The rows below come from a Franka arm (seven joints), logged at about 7 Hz.
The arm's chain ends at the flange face. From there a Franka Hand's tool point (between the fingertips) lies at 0.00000 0.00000 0.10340 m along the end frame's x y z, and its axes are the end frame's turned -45 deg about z.
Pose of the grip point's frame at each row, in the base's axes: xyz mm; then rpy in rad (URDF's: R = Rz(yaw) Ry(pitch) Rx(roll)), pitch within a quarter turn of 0, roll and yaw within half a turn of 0:
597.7, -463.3, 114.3, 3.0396, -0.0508, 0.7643
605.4, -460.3, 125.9, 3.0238, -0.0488, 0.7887
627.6, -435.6, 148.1, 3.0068, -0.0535, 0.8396
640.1, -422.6, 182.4, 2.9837, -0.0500, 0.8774
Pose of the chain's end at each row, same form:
586.6, -459.3, 217.0, 3.1054, -0.1080, -0.0217
593.2, -455.3, 228.5, 3.0927, -0.1178, 0.0033
613.6, -430.4, 250.4, 3.0840, -0.1331, 0.0544
624.3, -416.1, 284.4, 3.0650, -0.1469, 0.0937

